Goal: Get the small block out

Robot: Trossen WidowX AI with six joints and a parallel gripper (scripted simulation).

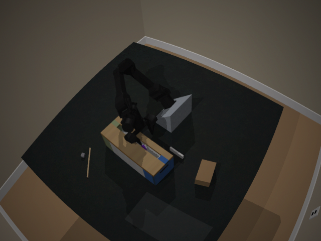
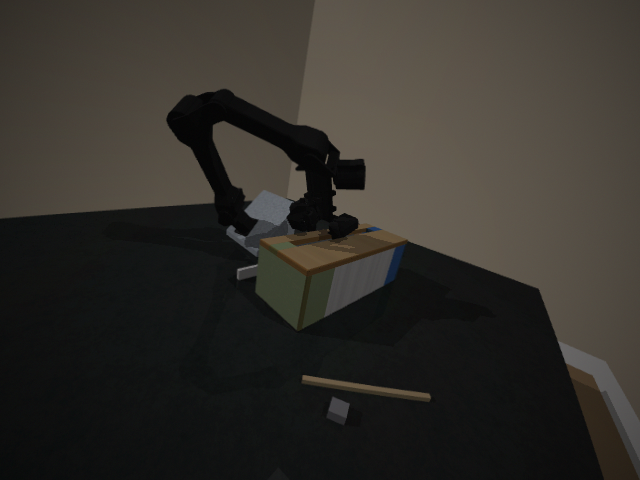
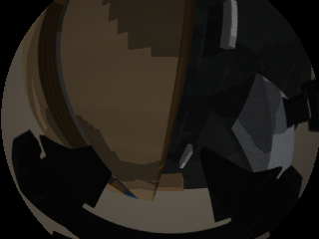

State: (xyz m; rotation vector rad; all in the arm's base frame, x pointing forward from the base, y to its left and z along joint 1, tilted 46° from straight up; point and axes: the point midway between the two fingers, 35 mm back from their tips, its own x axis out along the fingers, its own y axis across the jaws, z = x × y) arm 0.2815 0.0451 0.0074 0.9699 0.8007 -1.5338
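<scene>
My gripper tip is 3 cm short of the long box, 2 cm above it and 1 cm to the left of it. The rest, counted from my gripper tip: purple block: 6 cm ahead, 2 cm to the left; wooden stick: 27 cm ahead, 23 cm to the right, 8 cm below; brown carton: 35 cm to the left, 6 cm below, 1 cm behind.
</scene>
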